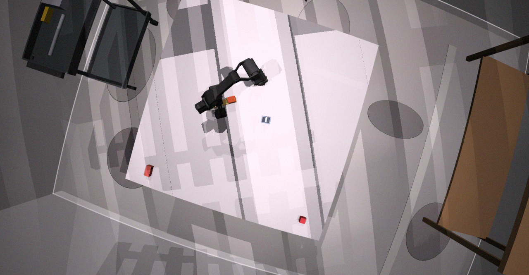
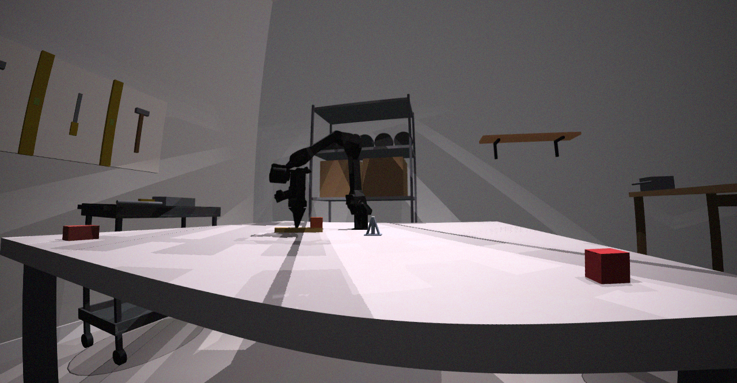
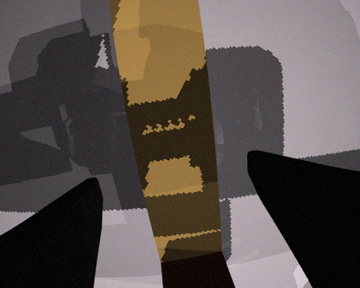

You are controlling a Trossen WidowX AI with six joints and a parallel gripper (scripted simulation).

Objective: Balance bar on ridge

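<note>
Right now my gripper tip is 29 cm to the right of the ridge, 4 cm below it and 1 cm short of it.
</note>
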